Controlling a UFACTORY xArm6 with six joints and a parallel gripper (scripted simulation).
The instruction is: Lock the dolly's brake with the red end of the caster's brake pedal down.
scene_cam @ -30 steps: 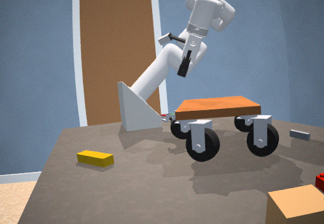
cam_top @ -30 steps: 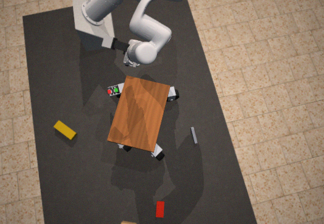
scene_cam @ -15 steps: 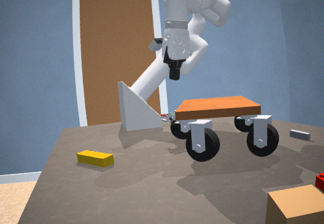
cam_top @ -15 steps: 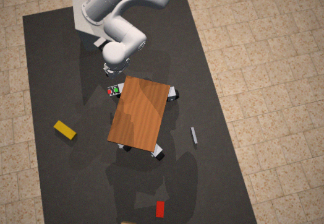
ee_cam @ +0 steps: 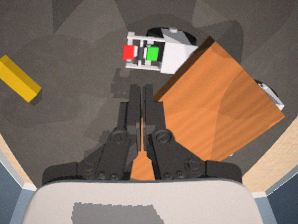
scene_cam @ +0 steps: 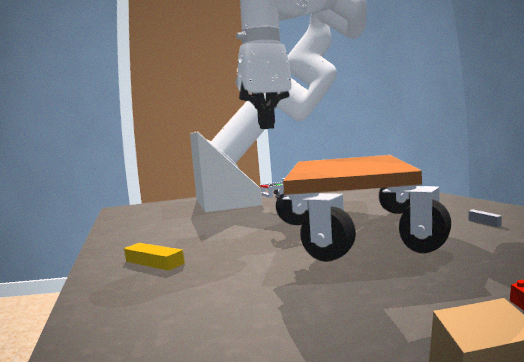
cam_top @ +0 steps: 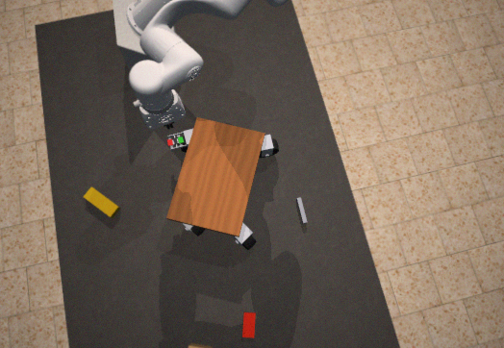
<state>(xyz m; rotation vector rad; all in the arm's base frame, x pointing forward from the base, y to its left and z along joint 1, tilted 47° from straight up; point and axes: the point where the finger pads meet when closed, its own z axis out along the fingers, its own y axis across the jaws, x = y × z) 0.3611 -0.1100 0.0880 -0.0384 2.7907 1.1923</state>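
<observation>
Right now the pedal is 140 mm below my hand and 10 mm ahead of it. The rest, counted from my hand: grey bar 310 mm ahead, 290 mm to the left, 210 mm below; then red block 560 mm ahead, 200 mm below, 40 mm to the left; then yellow block 260 mm to the right, 210 mm below, 100 mm ahead.
</observation>
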